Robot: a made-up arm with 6 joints. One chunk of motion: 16 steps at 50 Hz.
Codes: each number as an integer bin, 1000 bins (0 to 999) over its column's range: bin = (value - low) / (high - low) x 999, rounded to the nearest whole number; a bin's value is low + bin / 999 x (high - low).
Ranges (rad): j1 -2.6..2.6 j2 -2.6..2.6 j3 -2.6..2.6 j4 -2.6..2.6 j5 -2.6..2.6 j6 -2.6..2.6
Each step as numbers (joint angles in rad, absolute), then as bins.
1 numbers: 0.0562 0.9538 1.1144 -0.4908 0.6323 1.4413
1 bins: 510 683 714 405 621 776
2 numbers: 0.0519 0.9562 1.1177 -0.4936 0.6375 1.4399
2 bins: 509 683 714 405 622 776
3 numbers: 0.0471 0.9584 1.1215 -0.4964 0.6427 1.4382
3 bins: 509 684 715 404 623 776
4 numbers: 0.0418 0.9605 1.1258 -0.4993 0.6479 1.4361
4 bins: 508 684 716 404 624 775
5 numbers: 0.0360 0.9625 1.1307 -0.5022 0.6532 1.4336
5 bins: 506 684 717 403 625 775
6 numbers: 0.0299 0.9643 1.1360 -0.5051 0.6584 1.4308
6 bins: 505 685 718 402 626 774
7 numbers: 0.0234 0.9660 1.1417 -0.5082 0.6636 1.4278
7 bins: 504 685 719 402 627 774
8 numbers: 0.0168 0.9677 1.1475 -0.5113 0.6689 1.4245
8 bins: 503 685 720 401 628 773
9 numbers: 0.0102 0.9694 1.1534 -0.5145 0.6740 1.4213
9 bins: 501 686 721 401 629 773
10 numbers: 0.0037 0.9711 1.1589 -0.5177 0.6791 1.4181
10 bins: 500 686 722 400 630 772
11 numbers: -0.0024 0.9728 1.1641 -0.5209 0.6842 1.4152
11 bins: 499 686 723 399 631 771
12 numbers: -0.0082 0.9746 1.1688 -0.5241 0.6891 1.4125
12 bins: 498 687 724 399 632 771
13 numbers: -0.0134 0.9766 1.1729 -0.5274 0.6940 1.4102
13 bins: 497 687 725 398 633 770
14 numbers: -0.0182 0.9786 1.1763 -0.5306 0.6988 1.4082
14 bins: 496 688 725 398 634 770
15 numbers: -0.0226 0.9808 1.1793 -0.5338 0.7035 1.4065
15 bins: 495 688 726 397 635 770
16 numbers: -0.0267 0.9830 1.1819 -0.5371 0.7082 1.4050
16 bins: 494 688 727 396 636 769
